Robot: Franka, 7 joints.
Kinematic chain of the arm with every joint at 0, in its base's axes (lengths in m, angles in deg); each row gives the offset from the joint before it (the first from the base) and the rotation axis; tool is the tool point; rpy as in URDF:
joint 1: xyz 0 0 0.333 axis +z
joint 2: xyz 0 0 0 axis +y
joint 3: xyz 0 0 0.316 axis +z
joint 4: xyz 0.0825 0 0 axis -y
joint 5: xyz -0.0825 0 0.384 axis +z
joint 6: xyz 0 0 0 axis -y
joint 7: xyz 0.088 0 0 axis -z
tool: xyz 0 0 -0.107 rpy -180 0 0
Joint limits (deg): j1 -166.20..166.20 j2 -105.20..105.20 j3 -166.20..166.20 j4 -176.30..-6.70 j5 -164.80..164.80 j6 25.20..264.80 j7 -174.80..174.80
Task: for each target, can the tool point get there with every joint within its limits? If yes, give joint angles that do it. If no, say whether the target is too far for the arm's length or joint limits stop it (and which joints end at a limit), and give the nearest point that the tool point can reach.
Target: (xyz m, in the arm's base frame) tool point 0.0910 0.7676 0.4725
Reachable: yes | joints 42.17 60.53 78.24 -72.77 -119.57 111.65 49.57
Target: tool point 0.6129 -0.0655 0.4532
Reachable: yes | joints 98.71 -59.88 -88.89 -111.48 -112.20 146.53 114.76
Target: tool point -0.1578 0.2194 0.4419
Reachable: yes | joints 84.55 -26.19 42.39 -137.81 -10.07 43.84 49.79
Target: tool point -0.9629 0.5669 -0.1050
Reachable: no: too far | nearest point -0.6883 0.4052 0.0199 | short by 0.342 m
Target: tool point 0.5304 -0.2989 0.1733
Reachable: yes | joints -43.95 53.52 2.07 -96.84 101.58 53.53 -115.08
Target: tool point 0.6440 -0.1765 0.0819
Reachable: yes | joints -17.57 89.40 37.36 -30.71 99.82 236.21 -15.84
